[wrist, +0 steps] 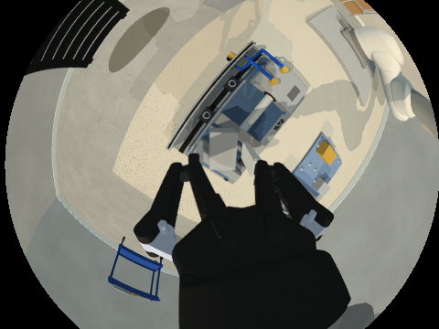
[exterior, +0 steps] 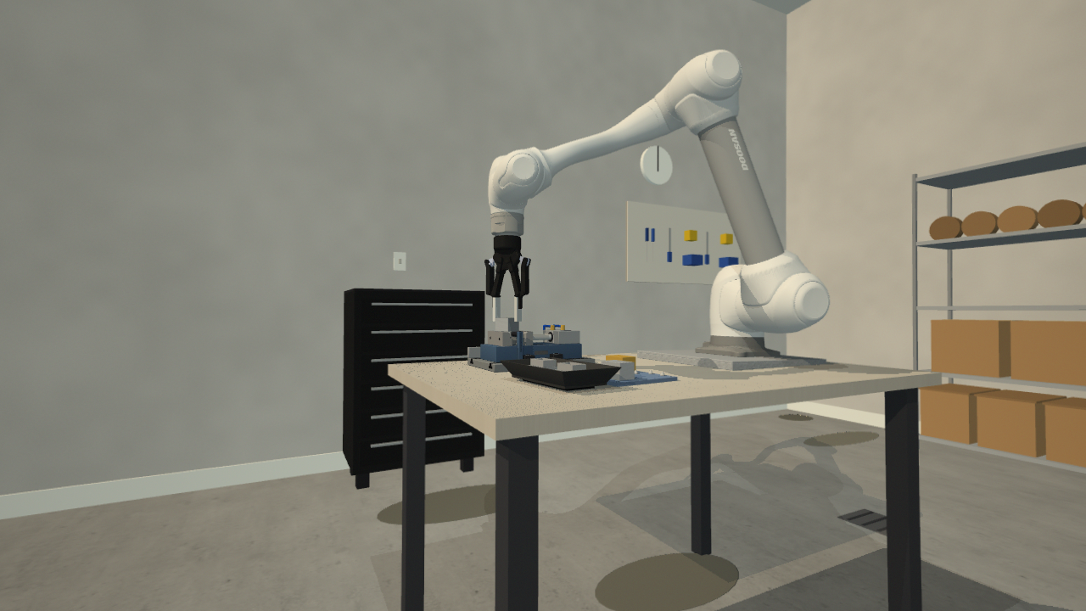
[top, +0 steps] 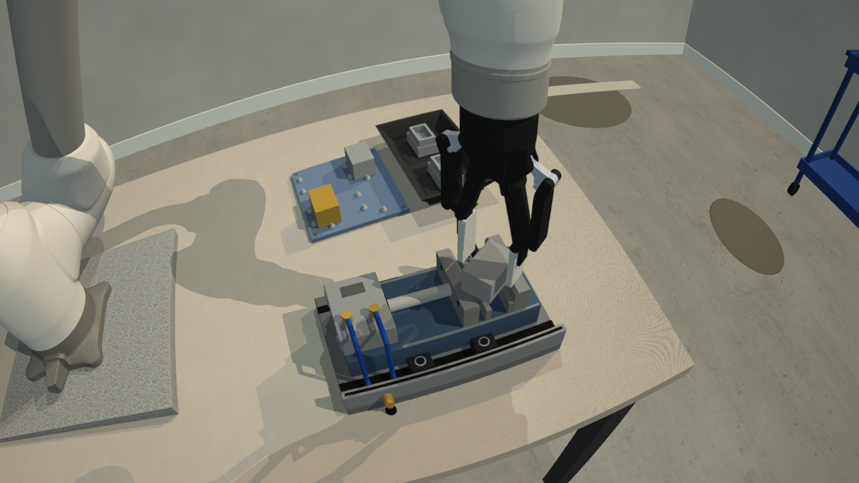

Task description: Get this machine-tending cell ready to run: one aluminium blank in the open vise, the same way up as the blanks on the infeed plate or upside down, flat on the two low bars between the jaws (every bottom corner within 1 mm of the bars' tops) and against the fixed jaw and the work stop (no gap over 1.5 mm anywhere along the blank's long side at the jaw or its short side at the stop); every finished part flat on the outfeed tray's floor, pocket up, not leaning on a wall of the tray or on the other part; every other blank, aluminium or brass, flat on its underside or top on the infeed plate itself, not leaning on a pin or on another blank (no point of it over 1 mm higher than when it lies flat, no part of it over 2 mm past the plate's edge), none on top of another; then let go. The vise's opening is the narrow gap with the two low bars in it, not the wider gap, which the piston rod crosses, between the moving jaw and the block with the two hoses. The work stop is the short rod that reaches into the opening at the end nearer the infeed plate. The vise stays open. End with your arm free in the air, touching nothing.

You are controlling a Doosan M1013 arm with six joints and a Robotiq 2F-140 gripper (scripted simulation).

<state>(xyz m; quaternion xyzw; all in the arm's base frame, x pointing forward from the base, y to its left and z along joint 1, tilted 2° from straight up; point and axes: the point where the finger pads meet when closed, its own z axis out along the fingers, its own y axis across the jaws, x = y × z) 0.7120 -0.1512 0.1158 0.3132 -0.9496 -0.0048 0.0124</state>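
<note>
The aluminium blank is 4 cm below my hand. Also, from my hand: fixed jaw 7 cm below, 3 cm ahead, 2 cm to the left; then work stop 6 cm to the left, 6 cm below; then moving jaw 7 cm below, 3 cm behind, 2 cm to the left.
</note>
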